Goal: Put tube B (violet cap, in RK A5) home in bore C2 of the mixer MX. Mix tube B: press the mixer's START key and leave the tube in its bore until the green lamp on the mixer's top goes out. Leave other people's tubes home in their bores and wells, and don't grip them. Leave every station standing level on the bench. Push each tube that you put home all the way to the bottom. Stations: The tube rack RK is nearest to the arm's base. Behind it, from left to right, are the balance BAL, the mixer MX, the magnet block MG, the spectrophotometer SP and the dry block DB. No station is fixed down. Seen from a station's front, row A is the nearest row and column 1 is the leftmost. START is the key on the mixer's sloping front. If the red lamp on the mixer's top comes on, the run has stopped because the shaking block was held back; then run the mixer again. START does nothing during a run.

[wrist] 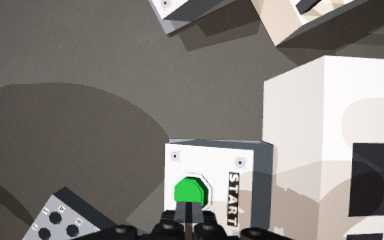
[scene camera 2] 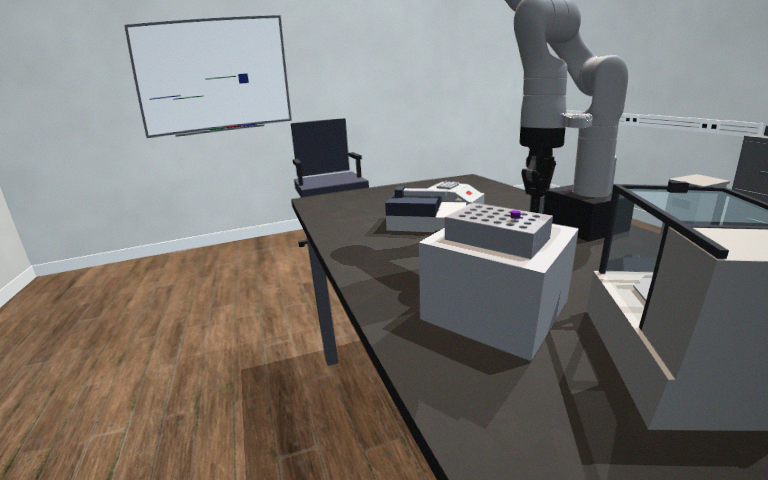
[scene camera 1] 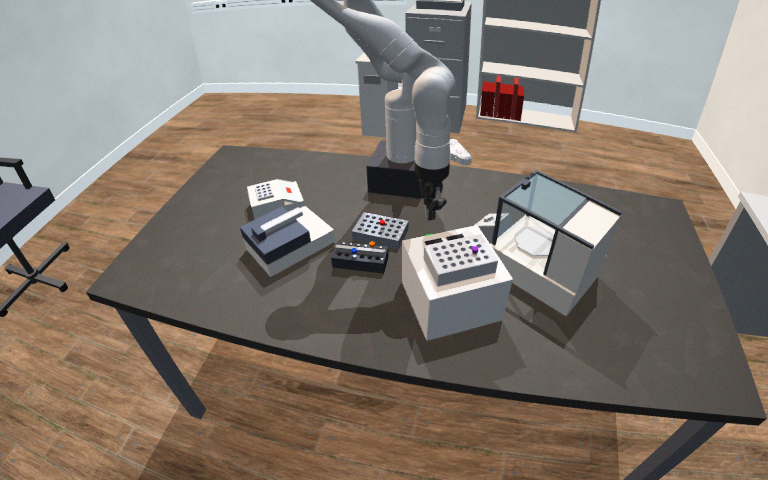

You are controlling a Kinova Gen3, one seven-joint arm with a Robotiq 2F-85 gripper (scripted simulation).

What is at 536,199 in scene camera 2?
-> My gripper.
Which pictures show the dry block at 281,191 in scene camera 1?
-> Scene camera 2 and scene camera 1 only.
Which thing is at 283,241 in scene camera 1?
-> A spectrophotometer.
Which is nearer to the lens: the white mixer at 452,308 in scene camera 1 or the dry block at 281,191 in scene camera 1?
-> The white mixer.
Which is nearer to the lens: the glass-walled balance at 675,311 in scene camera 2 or the spectrophotometer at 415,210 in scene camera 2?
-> The glass-walled balance.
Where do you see a dry block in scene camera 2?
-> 456,192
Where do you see a glass-walled balance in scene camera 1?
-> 534,236
